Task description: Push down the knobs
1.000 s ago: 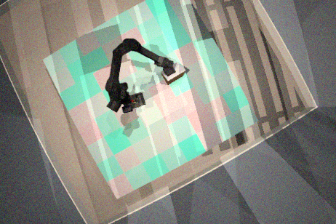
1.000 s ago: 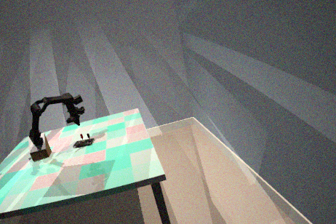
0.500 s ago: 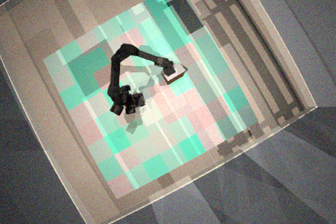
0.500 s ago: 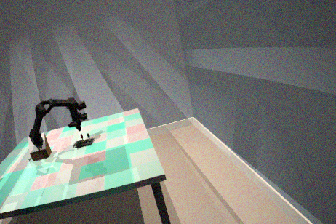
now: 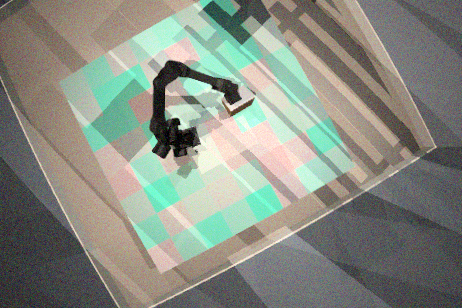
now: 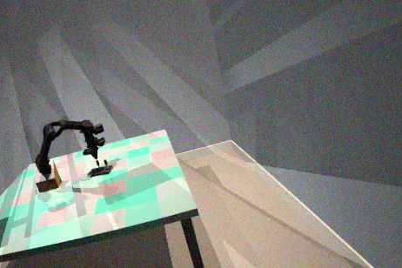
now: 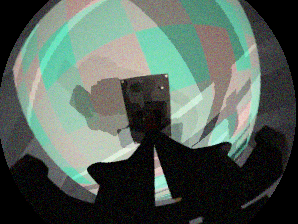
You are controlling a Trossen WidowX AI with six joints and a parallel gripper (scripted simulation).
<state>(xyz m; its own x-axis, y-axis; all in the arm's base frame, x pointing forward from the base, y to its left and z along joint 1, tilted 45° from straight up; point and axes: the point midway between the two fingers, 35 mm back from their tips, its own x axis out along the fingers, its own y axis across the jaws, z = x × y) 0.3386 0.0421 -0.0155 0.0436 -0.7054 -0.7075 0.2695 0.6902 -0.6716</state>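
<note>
Now: gripper tip 3 cm above the red knob.
</note>
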